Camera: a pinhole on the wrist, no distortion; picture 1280 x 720 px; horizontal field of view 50.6 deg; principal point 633.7 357.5 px. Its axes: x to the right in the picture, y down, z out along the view. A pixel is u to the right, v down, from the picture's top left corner.
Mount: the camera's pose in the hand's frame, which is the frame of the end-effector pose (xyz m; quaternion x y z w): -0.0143 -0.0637 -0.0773 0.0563 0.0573 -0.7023 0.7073
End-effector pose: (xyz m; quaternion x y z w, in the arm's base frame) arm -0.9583 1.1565 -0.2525 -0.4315 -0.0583 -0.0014 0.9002
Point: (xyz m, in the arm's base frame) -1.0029 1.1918 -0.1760
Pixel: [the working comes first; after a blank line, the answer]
In the camera's frame: -0.0490 -0.0201 0.1509

194 177
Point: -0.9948 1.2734 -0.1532
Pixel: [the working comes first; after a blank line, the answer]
In the camera's frame: -0.0947 -0.0056 0.2213

54 323
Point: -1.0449 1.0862 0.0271
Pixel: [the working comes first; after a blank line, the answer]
In the camera's frame: 0.1664 -0.0470 0.2349

outside the picture
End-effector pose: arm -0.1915 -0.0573 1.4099 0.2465 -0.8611 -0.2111 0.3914
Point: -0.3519 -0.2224 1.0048
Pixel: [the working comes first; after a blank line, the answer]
In the camera's frame: 0.1800 -0.0296 0.4535

1171 269
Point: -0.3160 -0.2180 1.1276
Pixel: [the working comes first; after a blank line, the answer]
In the camera's frame: 0.1348 0.0178 0.3435

1165 428
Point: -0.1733 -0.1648 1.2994
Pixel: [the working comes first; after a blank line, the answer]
In the camera's frame: 0.0684 0.0036 0.1242

outside the picture
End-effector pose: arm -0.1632 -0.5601 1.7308 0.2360 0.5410 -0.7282 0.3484
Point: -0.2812 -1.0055 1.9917
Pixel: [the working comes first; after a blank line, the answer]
In the camera's frame: 0.0187 0.0135 0.5872

677 389
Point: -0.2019 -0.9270 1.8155
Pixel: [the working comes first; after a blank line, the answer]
In the camera's frame: -0.1156 0.0707 0.4383

277 576
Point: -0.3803 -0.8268 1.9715
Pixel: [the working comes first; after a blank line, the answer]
In the camera's frame: 0.1402 0.0465 0.4250

1080 506
